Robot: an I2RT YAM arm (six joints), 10 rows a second.
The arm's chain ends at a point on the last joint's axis. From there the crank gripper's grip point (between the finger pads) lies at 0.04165 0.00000 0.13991 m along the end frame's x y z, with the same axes.
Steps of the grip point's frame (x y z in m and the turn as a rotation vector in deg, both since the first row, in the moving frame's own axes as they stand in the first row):
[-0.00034, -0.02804, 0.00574, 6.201, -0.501, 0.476]
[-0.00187, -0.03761, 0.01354, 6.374, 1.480, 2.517]
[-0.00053, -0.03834, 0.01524, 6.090, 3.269, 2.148]
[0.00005, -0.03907, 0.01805, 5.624, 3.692, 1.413]
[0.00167, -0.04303, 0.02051, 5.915, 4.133, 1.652]
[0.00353, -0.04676, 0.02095, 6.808, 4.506, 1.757]
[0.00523, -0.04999, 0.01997, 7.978, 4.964, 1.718]
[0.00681, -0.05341, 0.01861, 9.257, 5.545, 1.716]
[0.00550, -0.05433, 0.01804, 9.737, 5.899, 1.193]
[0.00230, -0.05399, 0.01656, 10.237, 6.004, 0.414]
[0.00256, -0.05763, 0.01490, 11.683, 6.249, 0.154]
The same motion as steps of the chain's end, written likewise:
[0.00082, -0.01325, 0.00618, 6.201, -0.501, 0.476]
[-0.00576, -0.02405, 0.01542, 6.374, 1.480, 2.517]
[-0.00867, -0.02534, 0.01854, 6.090, 3.269, 2.148]
[-0.00901, -0.02664, 0.02164, 5.624, 3.692, 1.413]
[-0.00848, -0.03012, 0.02455, 5.915, 4.133, 1.652]
[-0.00754, -0.03183, 0.02556, 6.808, 4.506, 1.757]
[-0.00695, -0.03227, 0.02535, 7.978, 4.964, 1.718]
[-0.00677, -0.03271, 0.02499, 9.257, 5.545, 1.716]
[-0.00883, -0.03209, 0.02498, 9.737, 5.899, 1.193]
[-0.01212, -0.02991, 0.02386, 10.237, 6.004, 0.414]
[-0.01236, -0.02995, 0.02311, 11.683, 6.249, 0.154]

